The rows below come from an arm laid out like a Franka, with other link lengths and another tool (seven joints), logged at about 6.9 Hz.
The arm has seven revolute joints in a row. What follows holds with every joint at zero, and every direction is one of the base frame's. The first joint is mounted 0.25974 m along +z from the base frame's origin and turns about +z. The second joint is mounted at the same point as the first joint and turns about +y. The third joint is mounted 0.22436 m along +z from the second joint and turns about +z. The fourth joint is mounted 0.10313 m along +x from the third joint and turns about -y. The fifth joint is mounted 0.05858 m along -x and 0.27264 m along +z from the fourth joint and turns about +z. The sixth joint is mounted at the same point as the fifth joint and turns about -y. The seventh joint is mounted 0.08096 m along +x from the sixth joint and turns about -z. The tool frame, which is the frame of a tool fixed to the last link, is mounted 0.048 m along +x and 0.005 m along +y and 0.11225 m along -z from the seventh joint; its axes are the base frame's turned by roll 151.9, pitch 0 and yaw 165.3 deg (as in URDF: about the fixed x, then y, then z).
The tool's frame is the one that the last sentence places.
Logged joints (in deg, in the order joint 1, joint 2, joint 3, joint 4, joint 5, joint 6, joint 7), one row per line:
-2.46, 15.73, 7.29, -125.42, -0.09, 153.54, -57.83
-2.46, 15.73, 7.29, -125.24, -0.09, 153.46, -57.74
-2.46, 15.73, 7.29, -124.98, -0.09, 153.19, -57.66
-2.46, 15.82, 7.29, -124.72, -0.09, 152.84, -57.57
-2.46, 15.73, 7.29, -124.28, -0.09, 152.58, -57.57
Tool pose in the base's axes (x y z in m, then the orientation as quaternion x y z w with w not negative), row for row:
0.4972, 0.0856, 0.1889, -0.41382, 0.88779, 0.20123, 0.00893
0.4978, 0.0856, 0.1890, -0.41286, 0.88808, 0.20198, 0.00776
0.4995, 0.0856, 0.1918, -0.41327, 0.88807, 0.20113, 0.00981
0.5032, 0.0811, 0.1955, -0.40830, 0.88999, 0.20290, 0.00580
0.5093, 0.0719, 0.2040, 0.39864, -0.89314, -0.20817, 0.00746
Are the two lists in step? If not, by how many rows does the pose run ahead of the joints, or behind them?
The pose runs 2 rows ahead of the joints: the pose in row i belongs to the joints in row i + 2.
